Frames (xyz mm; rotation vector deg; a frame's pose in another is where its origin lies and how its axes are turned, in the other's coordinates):
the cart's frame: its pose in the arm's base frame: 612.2 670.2 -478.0 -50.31 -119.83 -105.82
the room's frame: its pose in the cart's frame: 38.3 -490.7 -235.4 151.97 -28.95 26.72
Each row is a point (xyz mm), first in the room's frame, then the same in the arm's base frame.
Working: the room's frame: its pose in the arm's base frame: 254.8 439.4 -819.6 -29.02 -108.55 95.36

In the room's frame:
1: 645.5 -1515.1 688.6
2: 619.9 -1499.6 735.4
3: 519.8 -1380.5 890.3
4: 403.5 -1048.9 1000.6
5: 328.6 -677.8 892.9
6: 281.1 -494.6 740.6
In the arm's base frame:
1: -554.1 67.3 727.5
2: -565.2 17.9 704.8
3: -595.7 -144.6 560.3
4: -602.8 -249.2 207.3
5: -507.3 -153.9 -162.5
6: -389.4 -36.8 -339.7

